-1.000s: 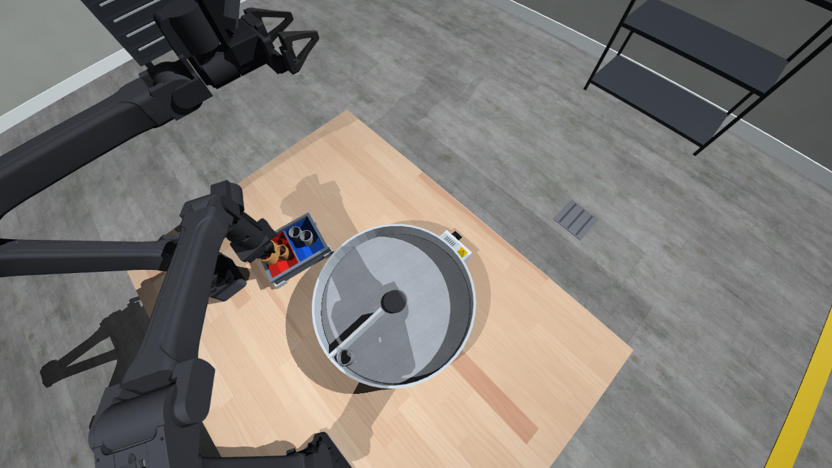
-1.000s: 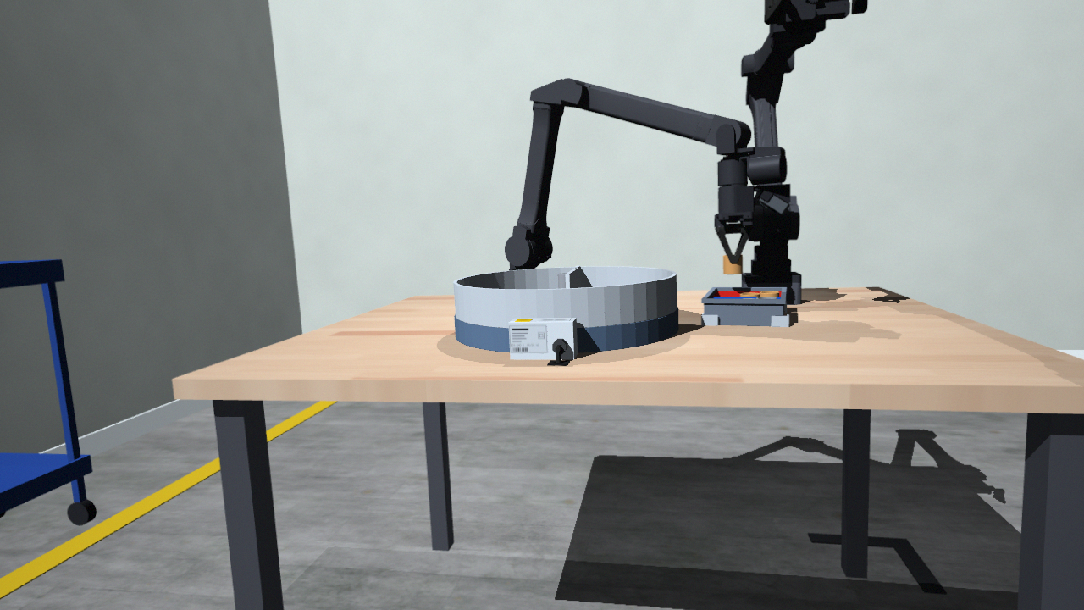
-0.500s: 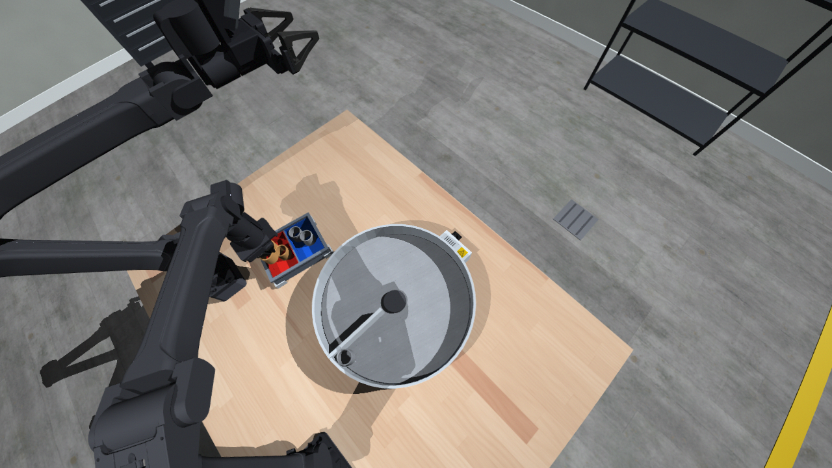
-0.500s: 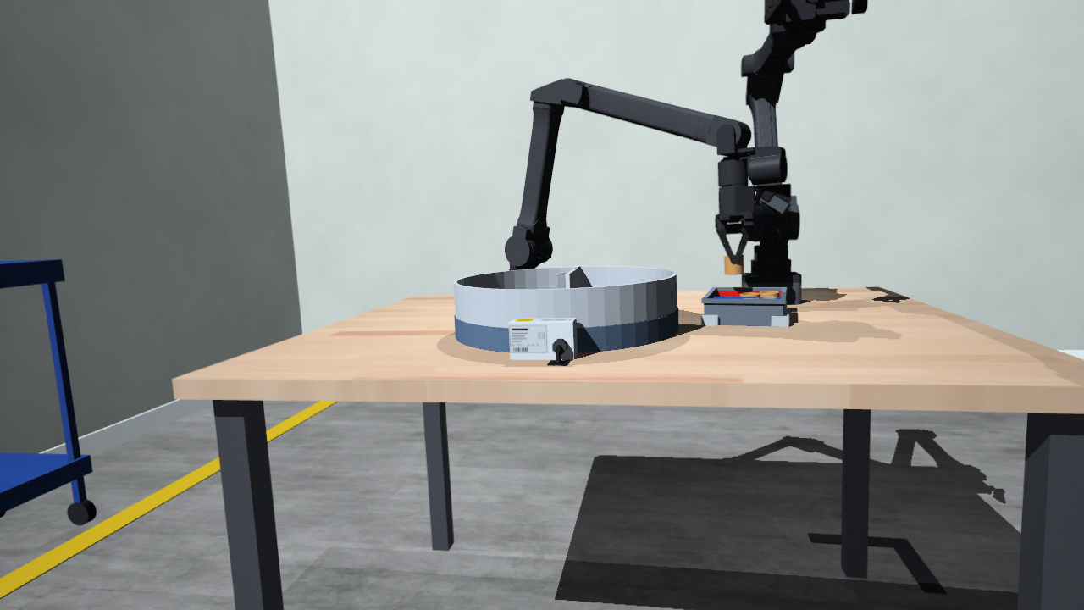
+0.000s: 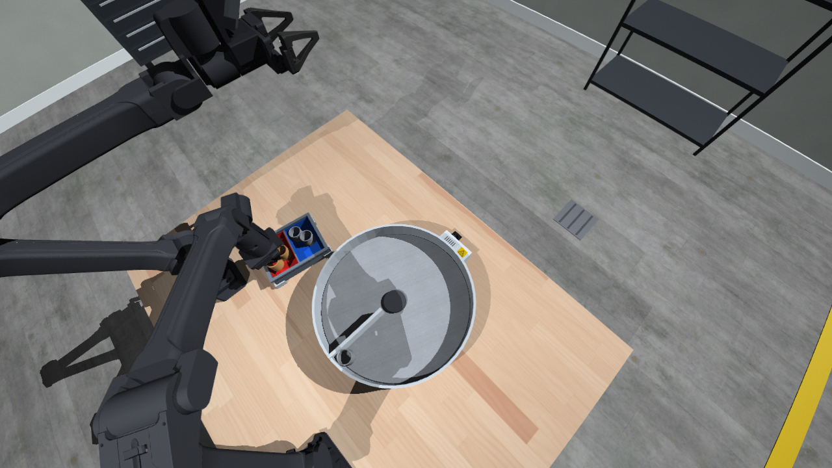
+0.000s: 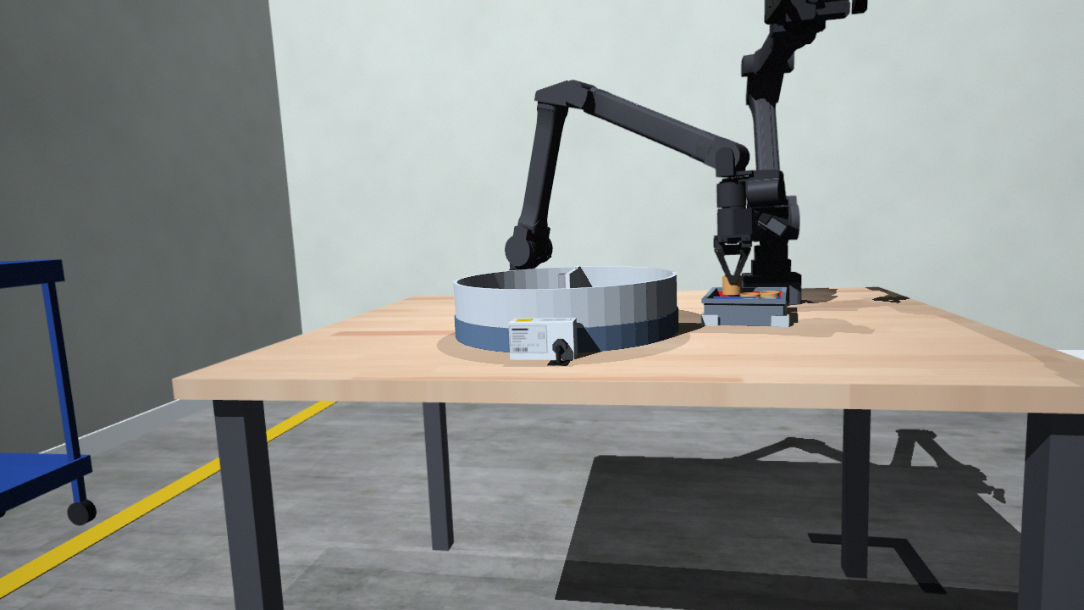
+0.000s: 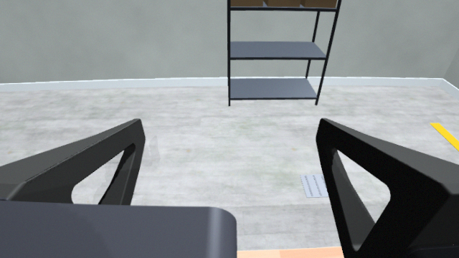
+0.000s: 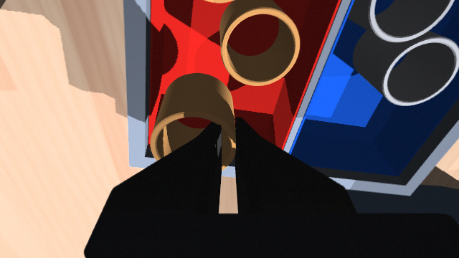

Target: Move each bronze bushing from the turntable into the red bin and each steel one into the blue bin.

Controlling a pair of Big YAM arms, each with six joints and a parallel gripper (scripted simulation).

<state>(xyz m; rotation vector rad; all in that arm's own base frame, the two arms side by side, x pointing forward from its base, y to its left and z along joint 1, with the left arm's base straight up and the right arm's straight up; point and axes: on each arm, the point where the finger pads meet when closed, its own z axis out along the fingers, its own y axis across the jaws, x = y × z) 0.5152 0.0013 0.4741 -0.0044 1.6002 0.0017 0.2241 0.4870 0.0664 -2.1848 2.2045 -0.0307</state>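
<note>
The red bin lies 30 mm to the left of my right hand and 60 mm below it. From my right hand the other things lie so: blue bin: 90 mm ahead, 20 mm to the left, 60 mm below; grey tray: 50 mm ahead, 20 mm to the left, 50 mm below.
</note>
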